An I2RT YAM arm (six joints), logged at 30 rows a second.
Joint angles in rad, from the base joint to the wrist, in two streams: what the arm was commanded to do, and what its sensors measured. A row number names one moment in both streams.
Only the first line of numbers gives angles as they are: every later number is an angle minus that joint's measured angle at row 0.
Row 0, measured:
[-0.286, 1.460, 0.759, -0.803, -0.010, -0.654]
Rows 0 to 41, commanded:
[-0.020, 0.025, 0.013, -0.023, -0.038, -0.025]
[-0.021, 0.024, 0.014, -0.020, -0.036, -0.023]
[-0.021, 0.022, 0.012, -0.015, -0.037, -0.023]
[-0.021, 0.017, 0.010, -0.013, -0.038, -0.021]
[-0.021, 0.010, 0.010, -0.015, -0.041, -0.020]
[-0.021, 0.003, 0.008, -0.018, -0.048, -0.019]
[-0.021, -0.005, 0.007, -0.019, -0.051, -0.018]
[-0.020, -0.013, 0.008, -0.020, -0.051, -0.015]
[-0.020, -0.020, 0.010, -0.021, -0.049, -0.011]
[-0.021, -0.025, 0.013, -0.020, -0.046, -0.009]
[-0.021, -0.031, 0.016, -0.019, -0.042, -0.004]
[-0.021, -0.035, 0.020, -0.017, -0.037, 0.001]
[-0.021, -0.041, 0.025, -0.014, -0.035, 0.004]
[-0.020, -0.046, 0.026, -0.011, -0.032, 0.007]
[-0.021, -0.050, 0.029, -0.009, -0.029, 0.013]
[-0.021, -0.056, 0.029, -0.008, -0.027, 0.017]
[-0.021, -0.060, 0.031, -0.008, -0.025, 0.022]
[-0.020, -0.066, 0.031, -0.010, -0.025, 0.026]
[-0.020, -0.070, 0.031, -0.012, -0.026, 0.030]
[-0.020, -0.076, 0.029, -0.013, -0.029, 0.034]
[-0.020, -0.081, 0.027, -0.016, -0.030, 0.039]
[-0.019, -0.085, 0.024, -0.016, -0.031, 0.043]
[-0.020, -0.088, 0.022, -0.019, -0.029, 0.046]
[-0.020, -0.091, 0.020, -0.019, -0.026, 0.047]
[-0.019, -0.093, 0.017, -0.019, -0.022, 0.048]
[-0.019, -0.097, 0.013, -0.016, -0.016, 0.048]
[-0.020, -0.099, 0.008, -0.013, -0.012, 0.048]
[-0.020, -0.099, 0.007, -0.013, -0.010, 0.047]
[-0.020, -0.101, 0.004, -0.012, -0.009, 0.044]
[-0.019, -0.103, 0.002, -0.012, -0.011, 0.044]
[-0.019, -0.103, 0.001, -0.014, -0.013, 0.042]
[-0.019, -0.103, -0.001, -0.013, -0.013, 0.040]
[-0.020, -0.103, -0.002, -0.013, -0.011, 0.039]
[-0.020, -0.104, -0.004, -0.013, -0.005, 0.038]
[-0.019, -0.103, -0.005, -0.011, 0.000, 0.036]
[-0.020, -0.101, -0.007, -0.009, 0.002, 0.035]
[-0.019, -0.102, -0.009, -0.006, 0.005, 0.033]
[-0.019, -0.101, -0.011, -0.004, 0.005, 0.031]
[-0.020, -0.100, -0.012, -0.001, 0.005, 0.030]
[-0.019, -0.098, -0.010, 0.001, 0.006, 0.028]
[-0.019, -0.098, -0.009, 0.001, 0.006, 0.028]
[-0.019, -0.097, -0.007, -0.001, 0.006, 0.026]
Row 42, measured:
[-0.019, -0.077, -0.007, -0.005, -0.010, 0.033]
